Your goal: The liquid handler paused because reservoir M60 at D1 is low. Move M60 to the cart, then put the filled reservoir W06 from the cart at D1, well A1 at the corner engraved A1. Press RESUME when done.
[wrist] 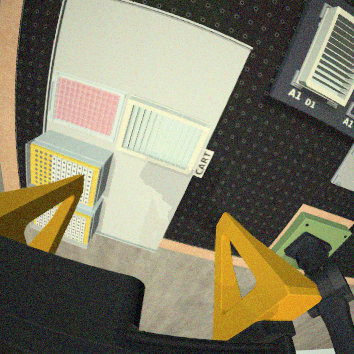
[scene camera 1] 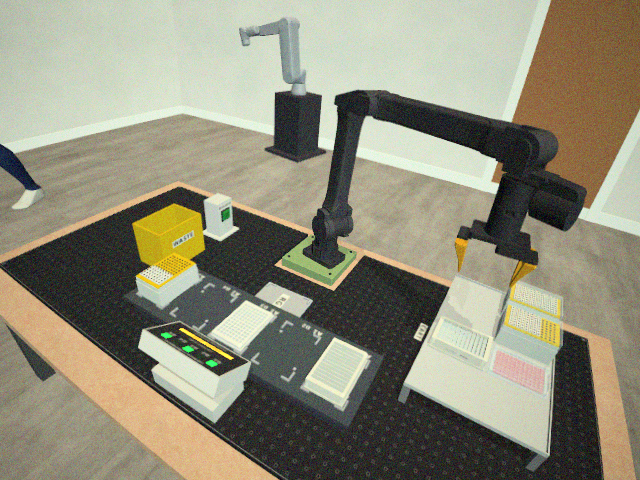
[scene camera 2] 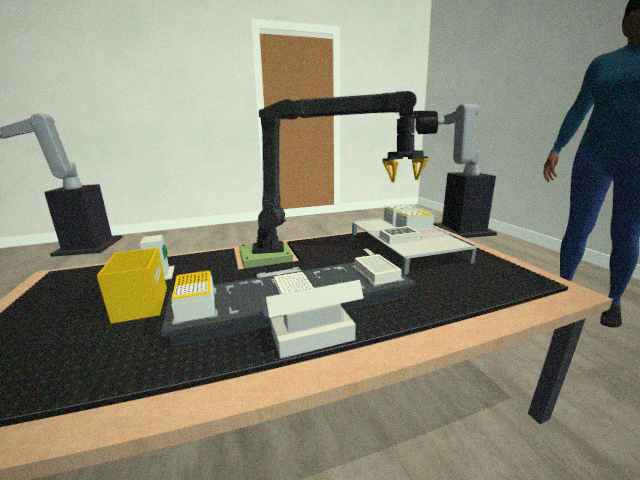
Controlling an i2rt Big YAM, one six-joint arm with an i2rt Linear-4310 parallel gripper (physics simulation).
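Places are measured from the arm's base along level axes (x left, y back, z up), in metres.
Where they show: gripper, fingertip midpoint: (wrist: 152,201) (scene camera 1: 484,278) (scene camera 2: 404,181); arm's base at its link origin: (wrist: 307,247) (scene camera 1: 323,256) (scene camera 2: 268,249).
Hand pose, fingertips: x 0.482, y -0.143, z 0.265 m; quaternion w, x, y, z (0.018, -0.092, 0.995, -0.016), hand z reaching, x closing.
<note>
Things, the pixels of their centre, and the offset from my fingertips. "pt": a spot on its surface instead. Level surfaces: height alone.
- cream slotted reservoir at the middle of its body: (wrist: 336,57) (scene camera 1: 337,370) (scene camera 2: 376,268) dx -0.169, dy -0.213, dz -0.217 m
- dark deck at its surface level: dz -0.233 m
- white cart at the middle of its body: (wrist: 120,141) (scene camera 1: 487,351) (scene camera 2: 406,239) dx +0.067, dy +0.094, dz -0.248 m
- console at a spot on its surface: (scene camera 1: 193,356) pt dx -0.357, dy -0.421, dz -0.145 m
- pink plate at the middle of its body: (wrist: 84,106) (scene camera 1: 518,370) (scene camera 2: 429,233) dx +0.141, dy +0.049, dz -0.214 m
- white plate at the middle of its body: (scene camera 1: 243,324) (scene camera 2: 294,285) dx -0.413, dy -0.256, dz -0.226 m
- tip box at the middle of its body: (scene camera 2: 194,293) (scene camera 1: 168,277) dx -0.657, dy -0.299, dz -0.201 m
- yellow waste bin at the middle of its body: (scene camera 2: 136,282) (scene camera 1: 170,237) dx -0.842, dy -0.181, dz -0.213 m
A cream slotted reservoir (scene camera 1: 338,369) (scene camera 2: 378,268) (wrist: 332,55) sits at D1 on the dark deck (scene camera 1: 268,356), its place the one for M60; the engraved A1 shows beside one corner in the wrist view. Another slotted reservoir (scene camera 1: 461,338) (scene camera 2: 399,234) (wrist: 162,135), with pale blue liquid, sits on the white cart (scene camera 1: 465,392) (scene camera 2: 434,248) (wrist: 150,45) by the CART label. No M60 or W06 label is readable. My gripper (scene camera 1: 485,277) (scene camera 2: 405,179) (wrist: 152,201) is open and empty, high above the cart's back part. The console (scene camera 1: 193,356) (scene camera 2: 315,300) has several lit green buttons; their labels are unreadable.
Beside the cart reservoir lie a pink plate (scene camera 1: 519,370) (wrist: 87,105) and two yellow-topped tip boxes (scene camera 1: 532,325) (wrist: 65,175). The deck also holds a white plate (scene camera 1: 242,325) and a tip box (scene camera 1: 166,281) (scene camera 2: 192,294). A yellow waste bin (scene camera 1: 168,237) (scene camera 2: 131,286) stands at the deck's far end.
</note>
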